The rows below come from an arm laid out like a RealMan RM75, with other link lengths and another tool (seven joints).
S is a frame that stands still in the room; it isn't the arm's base.
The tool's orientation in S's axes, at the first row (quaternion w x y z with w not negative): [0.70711 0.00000 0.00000 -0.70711]
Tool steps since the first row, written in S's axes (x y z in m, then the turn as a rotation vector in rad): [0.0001 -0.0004 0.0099 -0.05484 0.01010 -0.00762]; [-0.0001 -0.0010 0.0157 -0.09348 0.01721 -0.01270]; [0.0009 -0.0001 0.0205 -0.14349 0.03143 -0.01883]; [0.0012 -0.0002 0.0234 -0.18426 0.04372 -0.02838]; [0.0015 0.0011 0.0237 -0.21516 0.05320 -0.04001]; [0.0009 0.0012 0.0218 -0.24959 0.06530 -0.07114]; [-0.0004 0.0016 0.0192 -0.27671 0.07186 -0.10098]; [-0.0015 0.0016 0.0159 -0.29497 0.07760 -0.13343]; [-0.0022 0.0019 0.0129 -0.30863 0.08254 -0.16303]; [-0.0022 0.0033 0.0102 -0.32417 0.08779 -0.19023]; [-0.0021 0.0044 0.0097 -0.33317 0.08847 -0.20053]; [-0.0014 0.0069 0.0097 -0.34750 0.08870 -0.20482]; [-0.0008 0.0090 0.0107 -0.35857 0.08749 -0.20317]
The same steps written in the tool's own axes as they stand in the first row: [0.0004 0.0001 0.0099 -0.01010 -0.05484 -0.00762]; [0.0010 -0.0001 0.0157 -0.01721 -0.09348 -0.01270]; [0.0001 0.0009 0.0205 -0.03143 -0.14349 -0.01883]; [0.0002 0.0012 0.0234 -0.04372 -0.18426 -0.02838]; [-0.0011 0.0015 0.0237 -0.05320 -0.21516 -0.04001]; [-0.0012 0.0009 0.0218 -0.06530 -0.24959 -0.07114]; [-0.0016 -0.0004 0.0192 -0.07186 -0.27671 -0.10098]; [-0.0016 -0.0015 0.0159 -0.07760 -0.29497 -0.13343]; [-0.0019 -0.0022 0.0129 -0.08254 -0.30863 -0.16303]; [-0.0033 -0.0022 0.0102 -0.08779 -0.32417 -0.19023]; [-0.0044 -0.0021 0.0097 -0.08847 -0.33317 -0.20053]; [-0.0069 -0.0014 0.0097 -0.08870 -0.34750 -0.20482]; [-0.0090 -0.0008 0.0107 -0.08749 -0.35857 -0.20317]
